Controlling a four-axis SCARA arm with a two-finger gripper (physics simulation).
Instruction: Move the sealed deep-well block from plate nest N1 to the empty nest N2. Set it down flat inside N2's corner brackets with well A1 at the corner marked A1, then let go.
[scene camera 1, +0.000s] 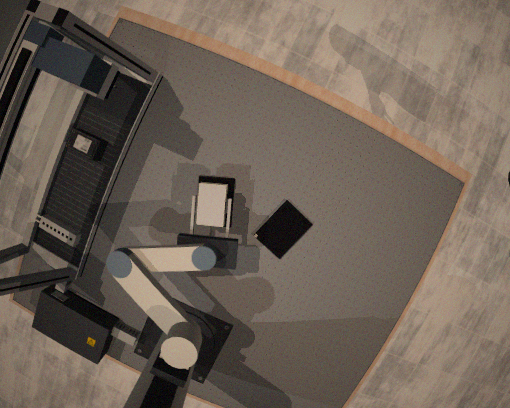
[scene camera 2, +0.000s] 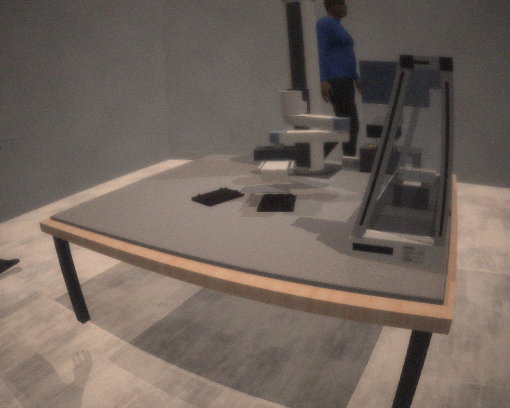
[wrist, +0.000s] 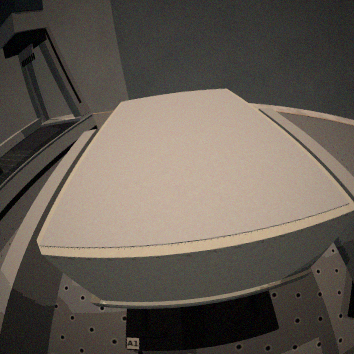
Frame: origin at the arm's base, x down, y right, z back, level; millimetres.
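Seen in the pictures: gripper, between the fingertips: (scene camera 1: 212, 196) (scene camera 2: 275, 171) (wrist: 179, 129); arm's base, origin of its link: (scene camera 2: 309, 171).
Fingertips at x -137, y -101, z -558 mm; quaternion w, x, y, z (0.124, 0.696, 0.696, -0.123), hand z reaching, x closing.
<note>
Offsets run from my fingertips to a thing's middle. "*": to the spot under its first point.
The sealed deep-well block @(dy +8, dx +6, dz +22 mm) (scene camera 1: 212, 205) (scene camera 2: 275, 171) (wrist: 195, 175) is pale with a flat top. My gripper (scene camera 1: 212, 199) (scene camera 2: 276, 166) (wrist: 179, 129) is shut on its two long sides and holds it level, in the air above nest N2. N2 @(dy +7, dx +115, dz +24 mm) (scene camera 1: 217, 179) (scene camera 2: 276, 203) (wrist: 200, 327) is a dark plate, mostly hidden under the block in scene camera 1. The A1 tag @(* dy -17, dx +112, dz +114 mm) (wrist: 132, 343) shows at N2's near left corner in the wrist view. The block's own well A1 cannot be made out. Nest N1 @(dy +254, dx +113, dz +13 mm) (scene camera 1: 283, 229) (scene camera 2: 217, 196) holds no block and lies turned beside N2.
A grey-framed enclosure (scene camera 1: 122, 172) (scene camera 2: 380, 145) stands on the table at N2's other side from N1. The arm's base plate (scene camera 1: 215, 325) is behind the gripper. A dark control box @(* dy -276, dx +9, dz +648 mm) (scene camera 1: 75, 325) stands near the table edge. A person in blue (scene camera 2: 336, 50) stands behind the arm.
</note>
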